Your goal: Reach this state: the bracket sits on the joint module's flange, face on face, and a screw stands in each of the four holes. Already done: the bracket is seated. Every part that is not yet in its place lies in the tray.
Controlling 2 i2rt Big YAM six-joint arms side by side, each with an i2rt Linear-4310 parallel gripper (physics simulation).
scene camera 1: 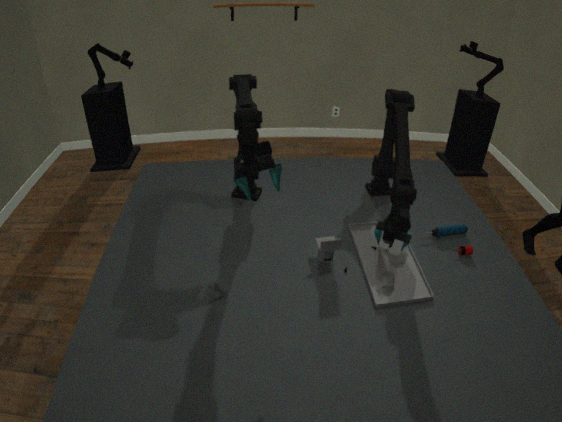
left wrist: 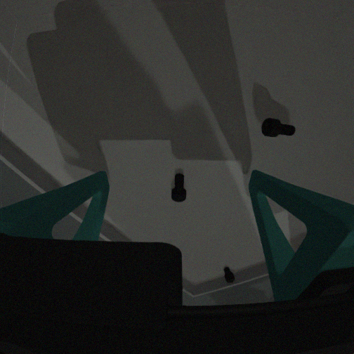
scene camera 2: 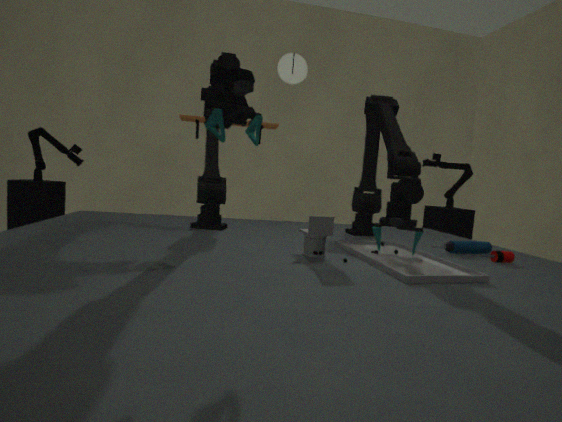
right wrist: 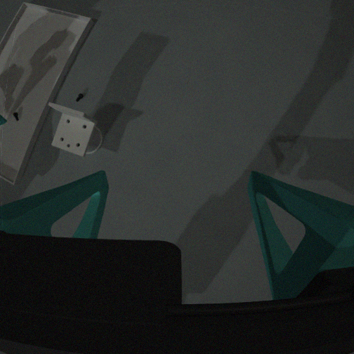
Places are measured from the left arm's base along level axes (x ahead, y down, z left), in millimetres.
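Where they show: left gripper, fingertip midpoint: (scene camera 1: 390, 247) (scene camera 2: 395, 252); right gripper, fingertip midpoint: (scene camera 1: 264, 195) (scene camera 2: 241, 143); left arm's base at its link origin: (scene camera 1: 379, 190) (scene camera 2: 362, 234); right arm's base at its link origin: (scene camera 2: 209, 227).
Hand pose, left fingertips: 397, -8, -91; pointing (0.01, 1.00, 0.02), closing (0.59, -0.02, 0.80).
Things, the pixels of their centre, and the offset from my left fingertips, as dx, dy, dz. "spot": a spot on its surface instead. Level surfaces: height alone.
- pale bracket at the middle of its body: (scene camera 2: 316, 225) (scene camera 1: 327, 240) +10, -74, -260
- joint module at the middle of its body: (scene camera 2: 314, 243) (scene camera 1: 326, 250) +10, -24, -260
- tray at a spot on its surface: (scene camera 2: 445, 279) (scene camera 1: 402, 302) spot: +272, +0, -44
- screw at the middle of its body: (scene camera 2: 345, 260) (scene camera 1: 345, 269) +87, +4, -201
- blue-handled tool at the middle of its body: (scene camera 2: 461, 247) (scene camera 1: 444, 231) -45, -12, +278
- red cylindrical object at the middle of its body: (scene camera 2: 496, 256) (scene camera 1: 461, 250) +76, -9, +303
- grey surface at its surface level: dy +8
The pale bracket (scene camera 1: 328, 243) (scene camera 2: 321, 226) (right wrist: 74, 132) sits on the joint module (scene camera 1: 326, 255) (scene camera 2: 314, 245); dark holes show in its face in the right wrist view. My left gripper (scene camera 1: 391, 245) (scene camera 2: 396, 252) is open, pointing down low over the tray (scene camera 1: 404, 301) (scene camera 2: 445, 279) (right wrist: 30, 60). In the left wrist view a black screw (left wrist: 178, 188) lies between and below its fingertips, a second screw (left wrist: 278, 127) lies at upper right, and a third screw (left wrist: 229, 274) near the tray's edge. Another screw (scene camera 1: 345, 270) (scene camera 2: 345, 260) (right wrist: 79, 97) is outside the tray. My right gripper (scene camera 1: 264, 194) (scene camera 2: 240, 142) (right wrist: 177, 178) is open and empty, high up.
A blue-handled tool (scene camera 1: 450, 230) (scene camera 2: 468, 247) and a red cylindrical object (scene camera 1: 465, 250) (scene camera 2: 502, 256) lie to the right of the tray. The joint module stands just left of the tray on the grey surface (scene camera 1: 280, 325). Two small arms on black pedestals stand behind.
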